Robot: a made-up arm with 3 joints.
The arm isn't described. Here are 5 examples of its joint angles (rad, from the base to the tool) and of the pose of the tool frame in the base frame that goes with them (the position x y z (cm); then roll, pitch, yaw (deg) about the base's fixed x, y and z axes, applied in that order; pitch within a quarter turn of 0, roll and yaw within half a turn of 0).
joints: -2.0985 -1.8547 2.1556
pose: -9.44 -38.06 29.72 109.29 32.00 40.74
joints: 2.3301 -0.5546 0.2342
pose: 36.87 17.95 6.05 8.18 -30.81 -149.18
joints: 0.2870 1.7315 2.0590
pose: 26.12 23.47 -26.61 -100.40 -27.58 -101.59
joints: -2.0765 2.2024 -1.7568
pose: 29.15 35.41 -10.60 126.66 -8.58 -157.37
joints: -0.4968 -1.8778 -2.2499
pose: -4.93 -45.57 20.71 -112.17 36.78 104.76
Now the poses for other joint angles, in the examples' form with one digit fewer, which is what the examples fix.
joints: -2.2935 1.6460 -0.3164
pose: -11.6 24.5 40.3 103.6 71.4 -125.7
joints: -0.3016 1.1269 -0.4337
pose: 9.2 -9.9 46.9 41.5 55.0 64.4
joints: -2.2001 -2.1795 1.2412
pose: -22.2 -34.5 -9.1 126.4 -15.4 25.0
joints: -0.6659 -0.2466 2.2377
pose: 7.7 37.7 34.7 11.2 8.7 -89.2
